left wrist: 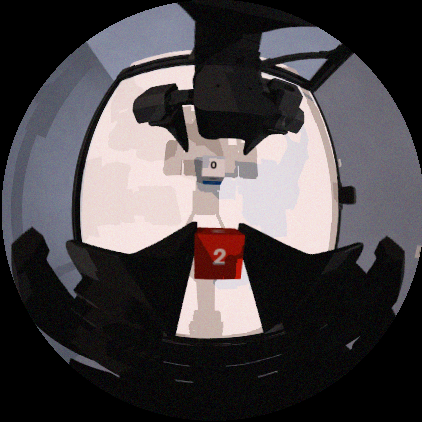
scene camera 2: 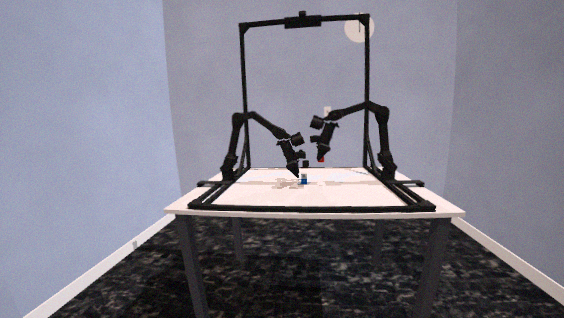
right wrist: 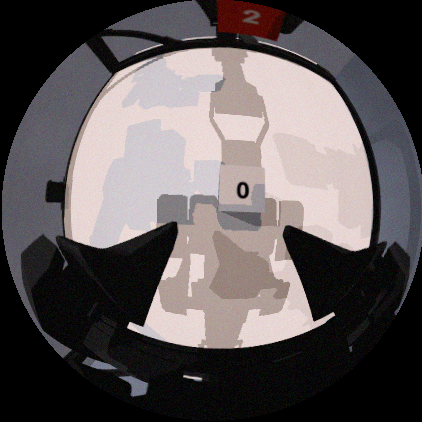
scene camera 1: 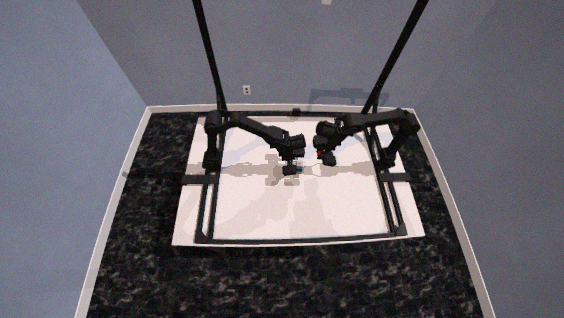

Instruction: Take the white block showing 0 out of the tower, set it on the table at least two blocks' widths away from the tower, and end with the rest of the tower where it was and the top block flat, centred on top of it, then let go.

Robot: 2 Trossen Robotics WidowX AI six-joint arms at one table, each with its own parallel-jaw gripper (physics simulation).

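Frame: origin at the left arm's base, x right, y back, z down, level; millimetres.
Seen in the pictures: left gripper, fingertip midpoint: (left wrist: 217, 227) (scene camera 2: 317, 160) (scene camera 1: 317, 155); right gripper, fingertip midpoint: (left wrist: 215, 150) (scene camera 2: 298, 175) (right wrist: 232, 229) (scene camera 1: 293, 164); left arm's base at its link origin: (scene camera 2: 388, 178) (right wrist: 225, 39) (scene camera 1: 381, 165); right arm's base at its link origin: (scene camera 2: 228, 179) (right wrist: 212, 375) (scene camera 1: 213, 166).
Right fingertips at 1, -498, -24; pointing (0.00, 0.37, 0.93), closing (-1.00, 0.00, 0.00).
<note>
Offsets run from my right fingertips to a thing's middle, as dx, dy, dz. "*": to the spot under its first point. Level surfaces: height alone.
The white block showing 0 {-4, +30, +0} (scene camera 2: 303, 176) (left wrist: 213, 165) (right wrist: 242, 188) sits on a blue block {-4, +30, +29} (scene camera 1: 299, 170) (scene camera 2: 303, 182) (left wrist: 211, 183) near the middle of the table. My left gripper (left wrist: 217, 227) is shut on the red block showing 2 {-1, +124, -93} (scene camera 1: 320, 153) (scene camera 2: 321, 159) (left wrist: 219, 254) (right wrist: 250, 19), holding it in the air, right of the tower in both scene views. My right gripper (scene camera 2: 297, 175) (left wrist: 215, 150) (right wrist: 232, 229) is open and empty, just left of the tower and a little above in scene camera 2. In the right wrist view the white block lies beyond the gap between its fingertips.
The white table {dz +43} (scene camera 1: 300, 215) (scene camera 2: 310, 196) has a black frame {* -362, +14, +23} (scene camera 1: 300, 238) (scene camera 2: 310, 208) around its work area. Both arms reach in over the middle, with their wrists close together above the tower. Arm shadows fall across the table around the blocks.
</note>
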